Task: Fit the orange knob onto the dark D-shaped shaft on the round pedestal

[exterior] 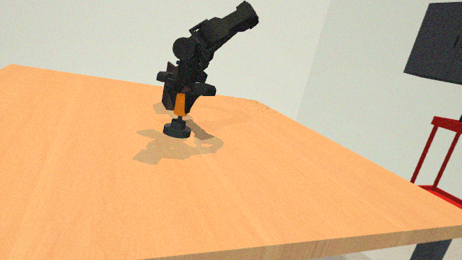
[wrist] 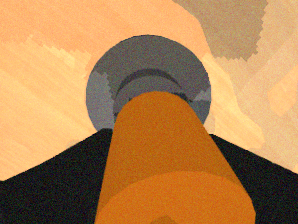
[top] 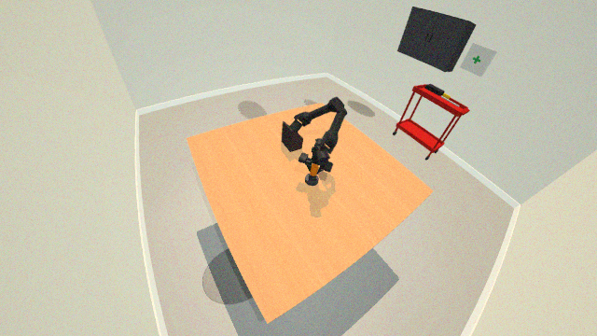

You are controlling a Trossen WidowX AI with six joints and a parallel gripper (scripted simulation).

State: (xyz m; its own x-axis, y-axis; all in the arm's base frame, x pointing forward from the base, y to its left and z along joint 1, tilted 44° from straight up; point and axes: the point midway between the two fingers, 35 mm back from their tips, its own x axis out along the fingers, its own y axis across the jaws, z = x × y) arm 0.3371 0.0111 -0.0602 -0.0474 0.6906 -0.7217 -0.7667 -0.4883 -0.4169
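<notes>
Now: the orange knob 2 cm above my gripper tip. The rest, counted from my gripper tip: round dark pedestal 4 cm below.
</notes>
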